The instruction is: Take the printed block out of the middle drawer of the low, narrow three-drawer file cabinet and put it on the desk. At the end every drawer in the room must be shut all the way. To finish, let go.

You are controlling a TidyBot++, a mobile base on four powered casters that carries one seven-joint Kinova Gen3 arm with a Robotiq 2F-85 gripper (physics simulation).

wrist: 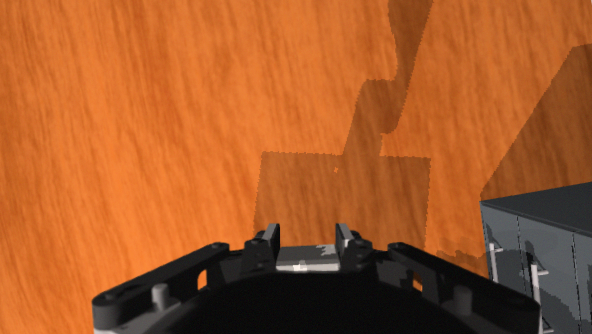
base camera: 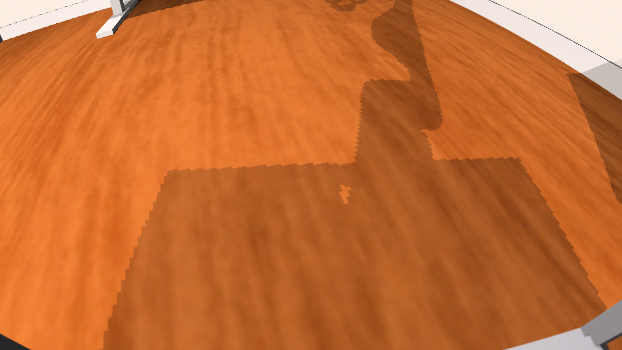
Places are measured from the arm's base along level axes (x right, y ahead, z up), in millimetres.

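Where they show: gripper, fingertip midpoint: (wrist: 307, 237).
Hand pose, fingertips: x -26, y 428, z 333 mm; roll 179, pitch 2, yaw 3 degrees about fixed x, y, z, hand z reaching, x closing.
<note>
After its pixels a point has its place.
My gripper (wrist: 307, 237) {z 333, x -26, y 428 mm} is shut on the printed block (wrist: 307, 257) {z 355, x -25, y 423 mm}, a pale grey and white piece between its two fingertips at the bottom middle of the wrist view. The block is held above the floor. The lower part of the block is hidden by the gripper body. A grey file cabinet (wrist: 505, 235) {z -258, x 575, y 262 mm} with pale bar handles stands at the right edge of the wrist view, partly cut off; its drawer fronts look flush. I cannot tell whether it is the low, narrow one. The desk top does not show in either view.
A white leg foot (base camera: 106, 34) {z -387, x -825, y 1387 mm} with a grey post stands at the upper left of the base view. White skirting and pale walls run along the top left and the right. Shadows of the robot lie across the wooden floor (base camera: 225, 100) {z -397, x -150, y 698 mm} (wrist: 150, 125) {z -397, x -665, y 580 mm}.
</note>
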